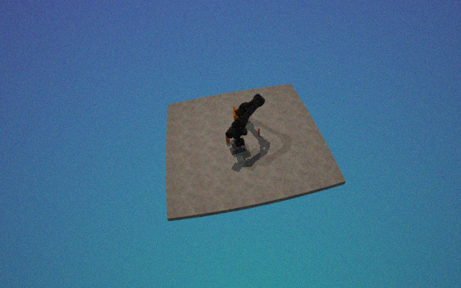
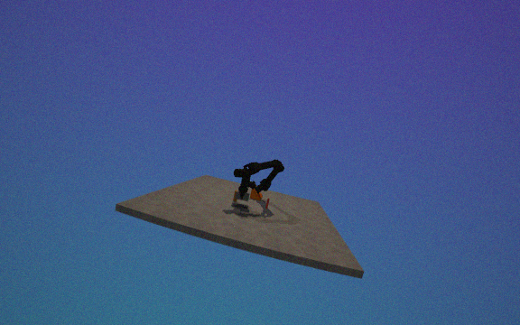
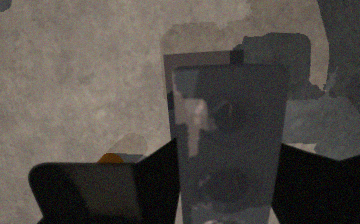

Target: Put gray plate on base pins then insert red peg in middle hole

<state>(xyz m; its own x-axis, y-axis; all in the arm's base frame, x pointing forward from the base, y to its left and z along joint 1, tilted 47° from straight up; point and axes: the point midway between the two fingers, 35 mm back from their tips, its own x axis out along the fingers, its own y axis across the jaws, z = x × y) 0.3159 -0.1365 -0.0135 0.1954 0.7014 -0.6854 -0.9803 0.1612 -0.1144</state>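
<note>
Now: the gray plate 30 mm above my gripper tip. The rest, counted from my gripper tip: base (50 mm below); then orange peg (110 mm behind, 50 mm to the right, 20 mm below); then red peg (200 mm to the left, 80 mm behind, 20 mm below).
</note>
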